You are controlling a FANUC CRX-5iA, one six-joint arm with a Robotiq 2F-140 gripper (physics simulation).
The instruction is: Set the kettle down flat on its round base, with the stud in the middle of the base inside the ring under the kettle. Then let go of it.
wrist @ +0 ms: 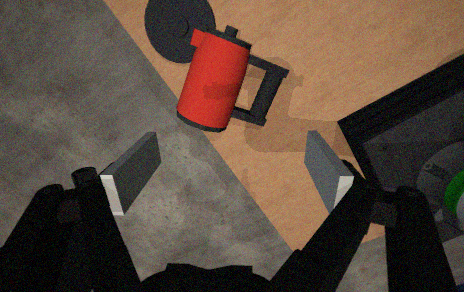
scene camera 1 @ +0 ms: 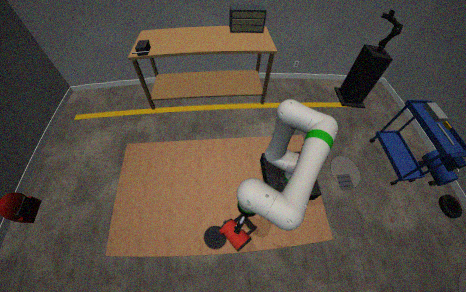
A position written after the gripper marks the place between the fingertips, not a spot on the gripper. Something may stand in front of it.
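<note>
A red kettle (wrist: 218,67) shares the view with the robot's gripper (wrist: 230,147).
</note>
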